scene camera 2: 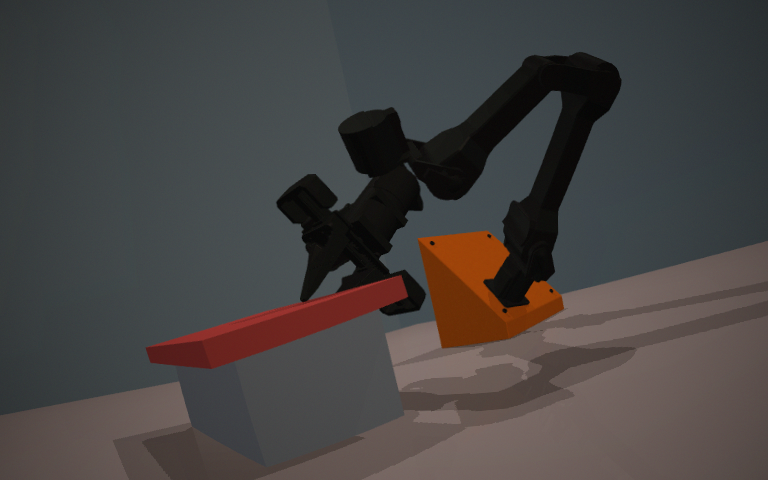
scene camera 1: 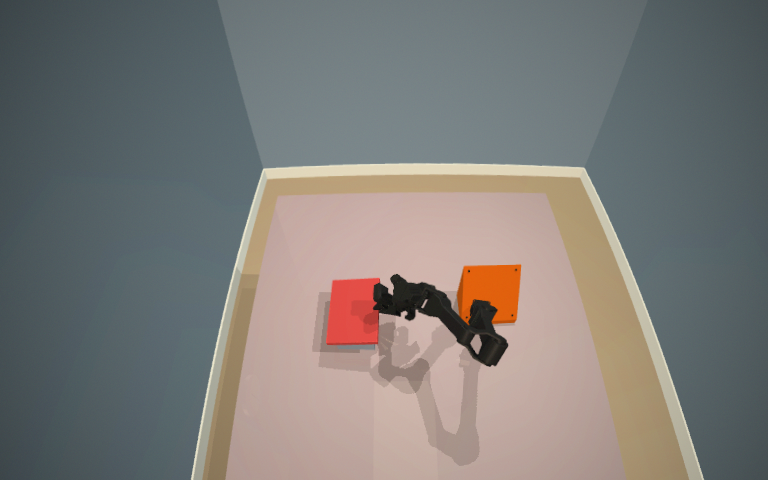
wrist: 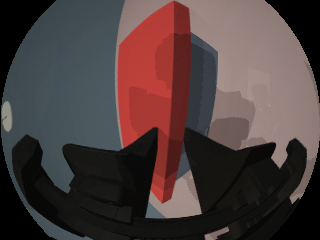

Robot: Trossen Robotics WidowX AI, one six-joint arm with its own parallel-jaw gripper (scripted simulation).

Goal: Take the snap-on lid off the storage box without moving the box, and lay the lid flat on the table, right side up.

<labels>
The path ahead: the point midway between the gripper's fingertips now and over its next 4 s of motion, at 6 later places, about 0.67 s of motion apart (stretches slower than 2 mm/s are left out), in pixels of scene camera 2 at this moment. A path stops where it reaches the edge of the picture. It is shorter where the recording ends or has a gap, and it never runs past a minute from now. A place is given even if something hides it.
My gripper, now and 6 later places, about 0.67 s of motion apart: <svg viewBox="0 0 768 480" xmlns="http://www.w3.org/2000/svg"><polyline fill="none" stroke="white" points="313,310 309,297 298,274 282,250 272,225 267,199 266,179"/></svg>
</labels>
